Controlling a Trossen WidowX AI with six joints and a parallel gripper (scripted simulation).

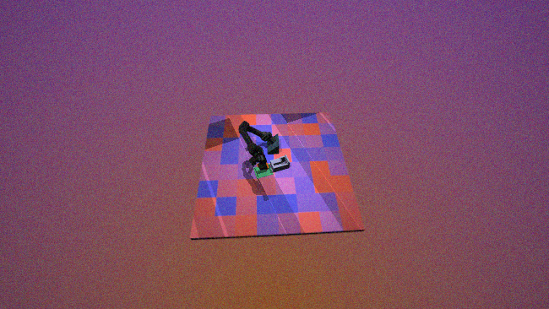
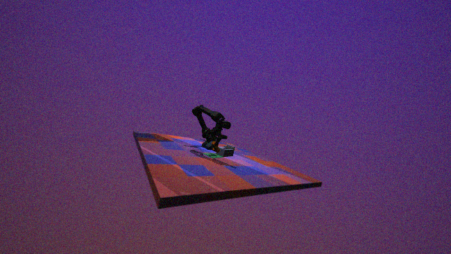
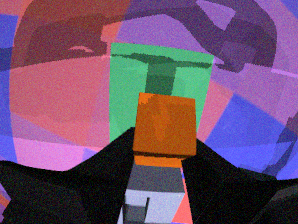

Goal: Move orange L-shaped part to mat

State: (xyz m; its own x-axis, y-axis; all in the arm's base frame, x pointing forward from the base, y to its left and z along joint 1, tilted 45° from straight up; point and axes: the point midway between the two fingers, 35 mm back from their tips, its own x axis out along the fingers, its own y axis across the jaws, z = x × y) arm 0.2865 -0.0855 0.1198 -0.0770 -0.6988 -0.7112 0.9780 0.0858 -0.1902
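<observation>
The green mat lies 10 mm behind my gripper tip, 20 mm to the left of it and 110 mm below it. Round my gripper tip: orange L-shaped part (20 mm behind, 30 mm to the left, 30 mm below).
</observation>
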